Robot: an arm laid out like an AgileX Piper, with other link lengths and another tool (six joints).
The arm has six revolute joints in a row. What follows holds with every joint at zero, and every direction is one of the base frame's.
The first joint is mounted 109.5 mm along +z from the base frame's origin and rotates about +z.
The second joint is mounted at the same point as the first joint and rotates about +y.
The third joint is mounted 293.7 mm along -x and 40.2 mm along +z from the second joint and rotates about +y.
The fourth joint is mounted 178.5 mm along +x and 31.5 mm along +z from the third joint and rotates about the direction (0.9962, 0, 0.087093).
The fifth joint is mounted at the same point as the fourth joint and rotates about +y.
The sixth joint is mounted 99.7 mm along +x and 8.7 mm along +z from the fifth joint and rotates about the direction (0.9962, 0, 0.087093).
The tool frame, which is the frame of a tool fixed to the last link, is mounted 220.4 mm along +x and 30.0 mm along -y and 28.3 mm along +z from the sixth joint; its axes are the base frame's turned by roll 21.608, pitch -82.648 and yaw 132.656 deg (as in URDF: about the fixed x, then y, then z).
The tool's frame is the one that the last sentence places.
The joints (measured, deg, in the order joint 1, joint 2, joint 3, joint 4, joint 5, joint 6), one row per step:
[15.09 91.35 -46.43 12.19 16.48 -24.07]
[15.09 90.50 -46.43 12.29 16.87 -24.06]
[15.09 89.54 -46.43 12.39 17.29 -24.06]
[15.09 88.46 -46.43 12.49 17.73 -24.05]
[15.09 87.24 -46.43 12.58 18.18 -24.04]
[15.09 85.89 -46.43 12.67 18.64 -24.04]
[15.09 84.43 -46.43 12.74 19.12 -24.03]
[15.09 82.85 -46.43 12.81 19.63 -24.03]
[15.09 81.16 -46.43 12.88 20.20 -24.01]
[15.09 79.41 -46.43 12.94 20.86 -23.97]
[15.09 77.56 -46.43 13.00 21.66 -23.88]
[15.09 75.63 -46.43 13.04 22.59 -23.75]
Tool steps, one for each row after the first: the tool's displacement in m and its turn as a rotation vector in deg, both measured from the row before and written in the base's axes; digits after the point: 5 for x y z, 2 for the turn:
[-0.00084 0.00038 0.00445 0.25 -0.42 -0.01]
[-0.00091 0.00041 0.00507 0.27 -0.50 0.01]
[-0.00096 0.00042 0.00578 0.31 -0.59 0.01]
[-0.00097 0.00042 0.00665 0.33 -0.72 0.02]
[-0.00104 0.00043 0.00745 0.36 -0.84 0.03]
[-0.00120 0.00038 0.00806 0.38 -0.92 0.04]
[-0.00145 0.00036 0.00869 0.40 -1.01 0.06]
[-0.00187 0.00032 0.00912 0.43 -1.06 0.06]
[-0.00246 0.00026 0.00906 0.43 -1.03 0.07]
[-0.00326 0.00020 0.00903 0.47 -0.98 0.07]
[-0.00402 0.00012 0.00886 0.47 -0.92 0.08]

